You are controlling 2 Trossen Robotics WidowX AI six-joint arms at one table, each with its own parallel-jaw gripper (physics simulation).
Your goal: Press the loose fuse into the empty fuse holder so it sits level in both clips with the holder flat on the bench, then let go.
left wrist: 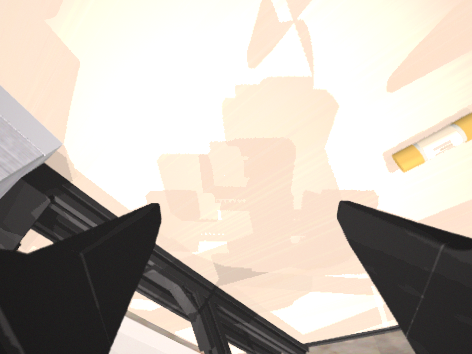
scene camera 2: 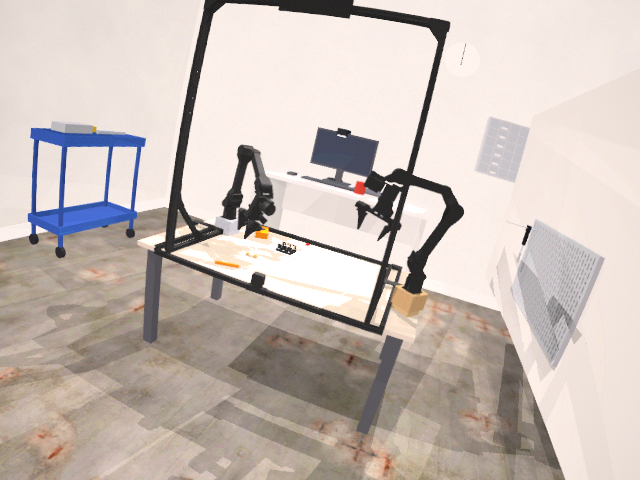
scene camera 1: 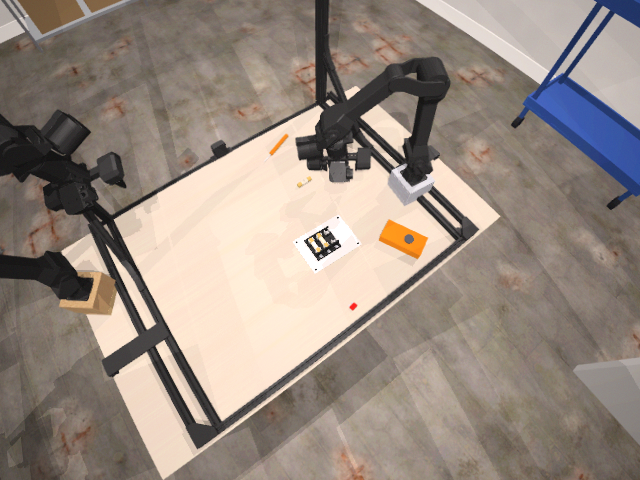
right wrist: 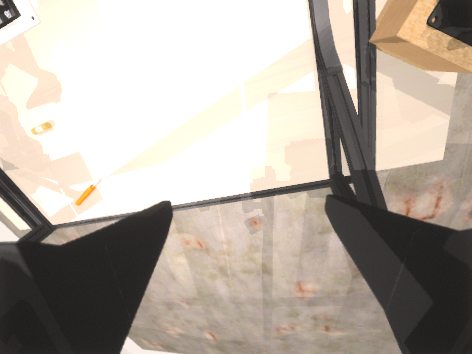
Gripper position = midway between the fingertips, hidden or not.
Note:
My left gripper (scene camera 1: 341, 169) is open, holding nothing. My right gripper (scene camera 1: 109, 194) is open, holding nothing. An orange box (scene camera 1: 395, 235) rests on the table.
My left gripper is seen too in the left wrist view (left wrist: 250, 210). My right gripper shows as well in scene camera 2 (scene camera 2: 367, 235) and in the right wrist view (right wrist: 249, 204). The left wrist view does not show the orange box: it is out of frame. The right wrist view does not show the orange box: it is out of frame.

